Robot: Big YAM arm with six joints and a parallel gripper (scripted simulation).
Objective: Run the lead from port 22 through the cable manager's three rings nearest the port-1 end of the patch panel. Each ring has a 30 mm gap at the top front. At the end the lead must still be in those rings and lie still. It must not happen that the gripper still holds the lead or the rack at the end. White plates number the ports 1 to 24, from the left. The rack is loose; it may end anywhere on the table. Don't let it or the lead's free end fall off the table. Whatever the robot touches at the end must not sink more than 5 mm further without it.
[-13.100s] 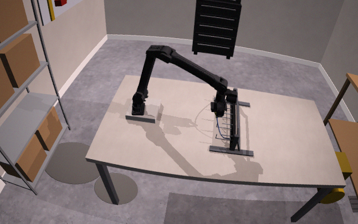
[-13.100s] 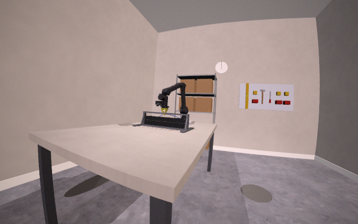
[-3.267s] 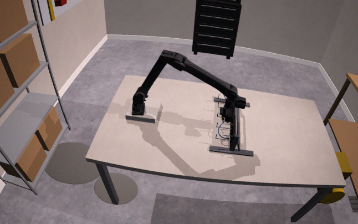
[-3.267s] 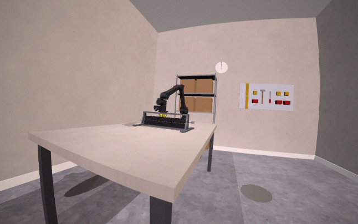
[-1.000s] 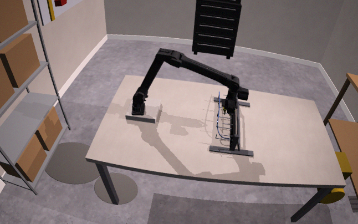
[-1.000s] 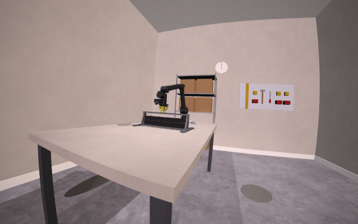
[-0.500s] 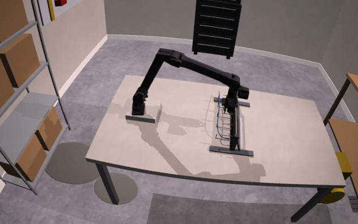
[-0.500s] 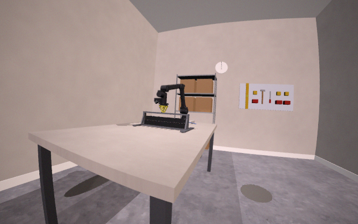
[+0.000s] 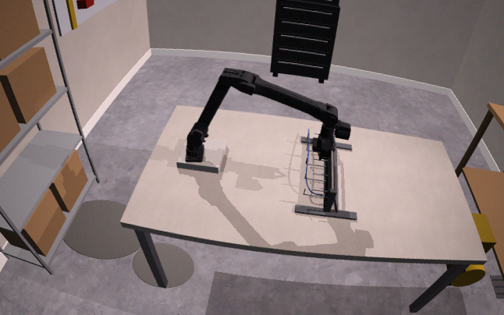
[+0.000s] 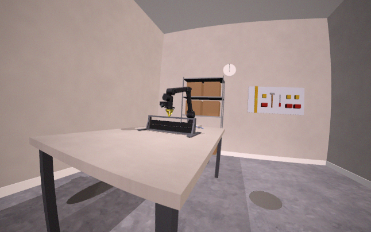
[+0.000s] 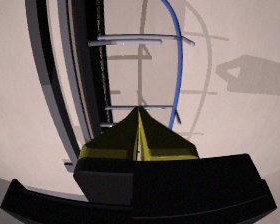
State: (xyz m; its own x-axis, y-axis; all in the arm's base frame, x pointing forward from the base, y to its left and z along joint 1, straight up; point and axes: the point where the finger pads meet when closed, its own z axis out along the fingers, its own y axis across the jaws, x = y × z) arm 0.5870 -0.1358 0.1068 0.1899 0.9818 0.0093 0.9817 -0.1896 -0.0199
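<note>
Now: hand 70 mm short of the dark rack, 40 mm to the right of it and 80 mm above it.
</note>
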